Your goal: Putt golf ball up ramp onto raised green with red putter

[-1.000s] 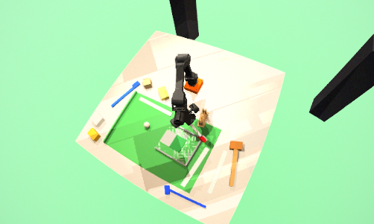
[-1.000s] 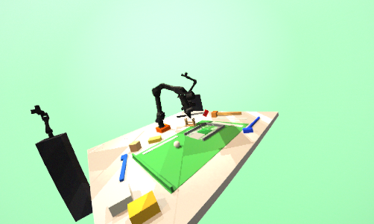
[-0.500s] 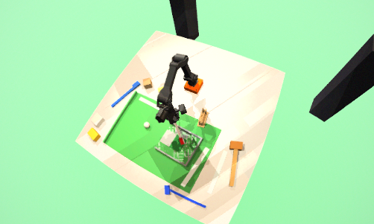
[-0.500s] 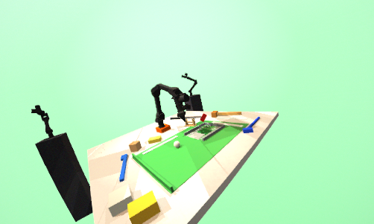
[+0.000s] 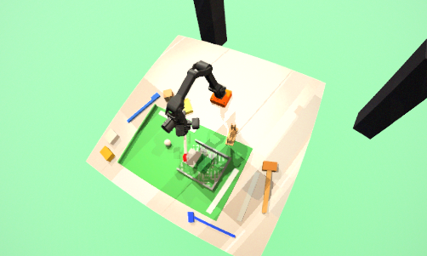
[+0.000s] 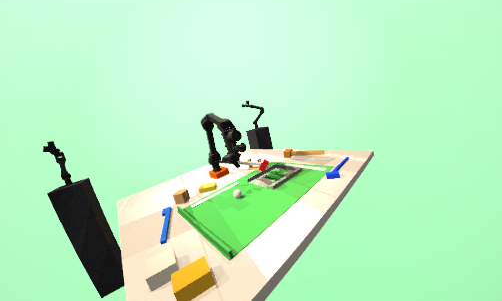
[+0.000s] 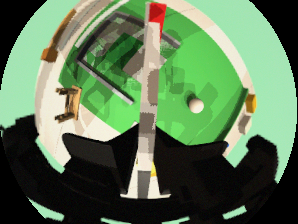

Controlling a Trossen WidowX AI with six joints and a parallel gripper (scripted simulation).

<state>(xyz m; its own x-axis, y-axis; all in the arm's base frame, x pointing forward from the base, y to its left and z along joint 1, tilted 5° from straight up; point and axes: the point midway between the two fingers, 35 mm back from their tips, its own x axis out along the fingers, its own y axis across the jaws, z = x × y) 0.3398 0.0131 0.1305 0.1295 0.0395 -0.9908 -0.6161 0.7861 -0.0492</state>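
Now: the white golf ball 11 cm ahead of my gripper tip, 9 cm to the right of it and 9 cm below it. Also, from my gripper tip: tan block (16 cm behind, 32 cm to the right, 8 cm below); green mat (13 cm ahead, 3 cm to the left, 11 cm below).
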